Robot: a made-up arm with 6 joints.
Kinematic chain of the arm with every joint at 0, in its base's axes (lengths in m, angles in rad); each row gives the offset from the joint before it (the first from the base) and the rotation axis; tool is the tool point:
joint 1: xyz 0 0 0.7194 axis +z
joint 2: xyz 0.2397 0 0 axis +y
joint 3: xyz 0 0 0.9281 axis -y
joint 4: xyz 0 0 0.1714 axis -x
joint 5: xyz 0.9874 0 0 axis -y
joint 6: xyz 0.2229 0 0 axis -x
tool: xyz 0 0 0
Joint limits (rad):
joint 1: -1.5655..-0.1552
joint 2: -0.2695..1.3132
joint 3: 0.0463..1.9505
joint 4: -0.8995..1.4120
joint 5: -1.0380..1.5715
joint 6: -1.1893..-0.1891
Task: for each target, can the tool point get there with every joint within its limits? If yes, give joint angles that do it. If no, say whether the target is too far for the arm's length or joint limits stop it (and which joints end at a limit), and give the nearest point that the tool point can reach.
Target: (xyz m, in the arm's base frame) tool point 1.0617 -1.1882 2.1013
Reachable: yes | joints -0.9632 0.4388 0.7236 1.1685 1.2308 -0.9084
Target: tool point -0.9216 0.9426 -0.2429
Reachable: no: joint limits stop it (at a limit: joint 2, joint 3, joint 5) | nearest point -0.6420 0.6566 2.1620 | short by 2.438 m
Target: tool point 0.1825 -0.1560 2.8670
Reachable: yes | joints -0.8075 0.0674 1.5318 0.8441 0.1447 -1.0831
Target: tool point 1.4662 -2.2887 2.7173
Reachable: no: too far | nearest point 1.0335 -1.6133 2.0707 | short by 1.030 m
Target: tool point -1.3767 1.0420 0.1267
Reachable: no: joint limits stop it (at a limit: joint 2, joint 3, joint 5) | nearest point -0.7322 0.5542 2.1620 | short by 2.190 m
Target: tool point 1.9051 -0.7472 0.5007
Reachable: yes | joints -0.3683 1.0336 0.2664 -0.3583 0.1433 -0.6277
